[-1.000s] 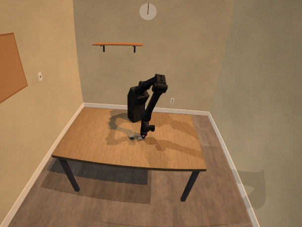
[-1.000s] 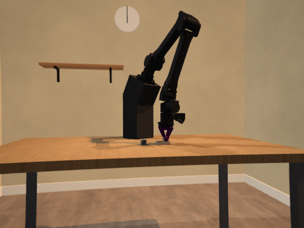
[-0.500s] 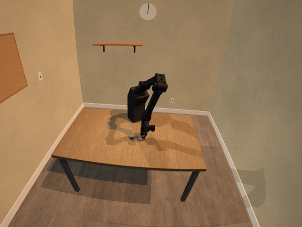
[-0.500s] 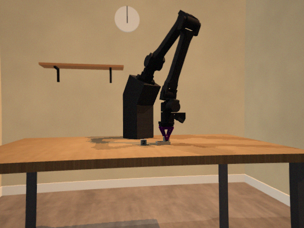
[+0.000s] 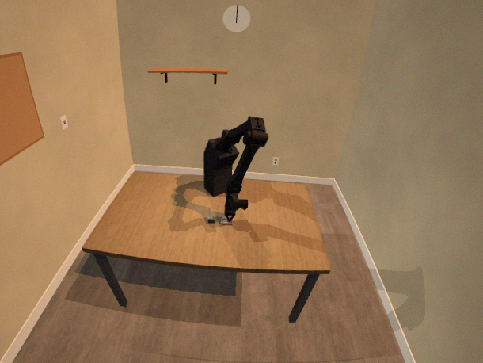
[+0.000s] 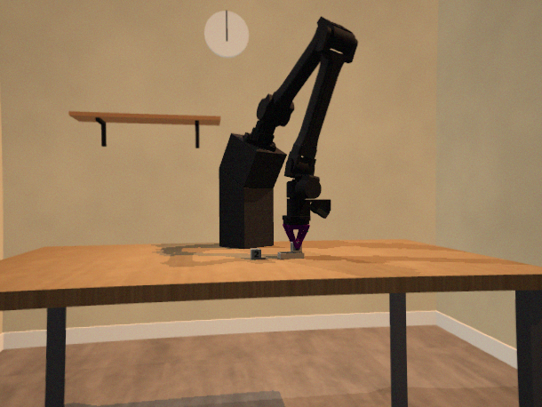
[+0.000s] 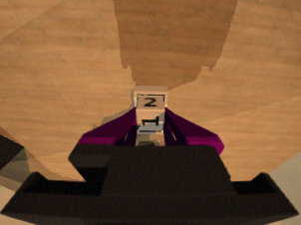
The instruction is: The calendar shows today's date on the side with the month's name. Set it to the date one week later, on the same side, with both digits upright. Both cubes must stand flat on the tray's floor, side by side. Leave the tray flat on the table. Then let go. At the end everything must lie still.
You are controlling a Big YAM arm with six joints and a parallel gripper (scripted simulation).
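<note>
My hand is 2 cm to the left of the tray and 3 cm above it.
</note>
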